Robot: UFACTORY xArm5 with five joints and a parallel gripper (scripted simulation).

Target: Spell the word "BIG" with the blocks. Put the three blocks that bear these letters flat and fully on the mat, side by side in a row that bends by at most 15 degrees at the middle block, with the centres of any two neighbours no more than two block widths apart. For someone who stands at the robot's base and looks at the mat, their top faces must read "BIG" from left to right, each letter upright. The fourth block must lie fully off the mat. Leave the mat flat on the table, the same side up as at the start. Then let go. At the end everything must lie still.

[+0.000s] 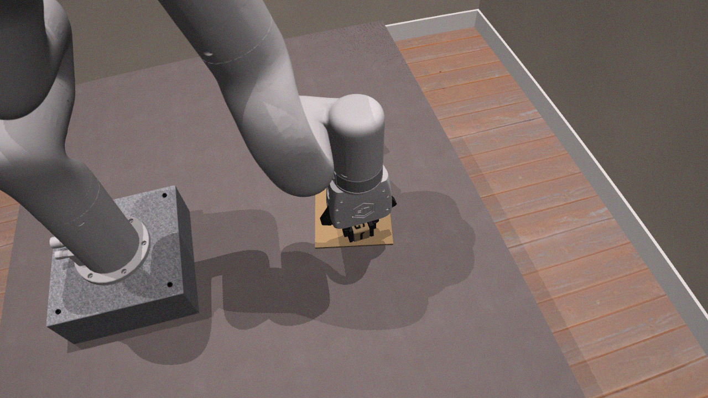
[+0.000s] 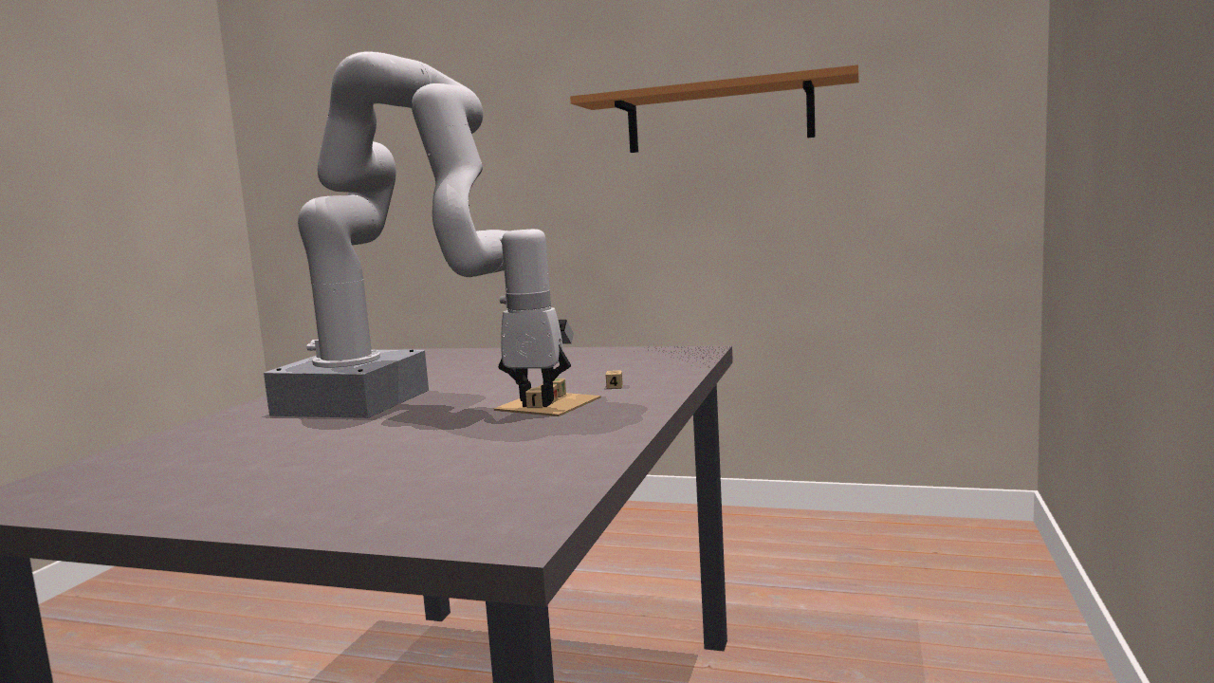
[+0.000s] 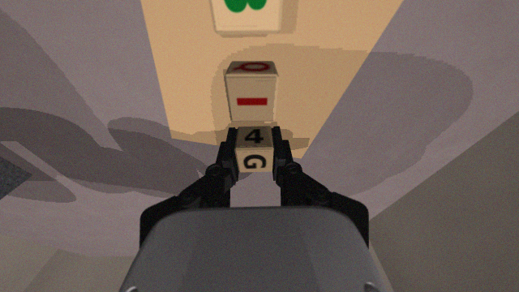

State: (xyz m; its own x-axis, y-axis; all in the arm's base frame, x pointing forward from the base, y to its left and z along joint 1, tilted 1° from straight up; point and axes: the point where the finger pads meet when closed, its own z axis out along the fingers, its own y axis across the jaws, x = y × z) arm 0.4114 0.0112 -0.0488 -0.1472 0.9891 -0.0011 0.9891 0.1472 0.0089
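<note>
The G block is 10 mm below my hand. Also, from my hand: tan mat 50 mm to the left, 30 mm below, 10 mm behind; B block 100 mm to the left, 10 mm below, 10 mm behind.
</note>
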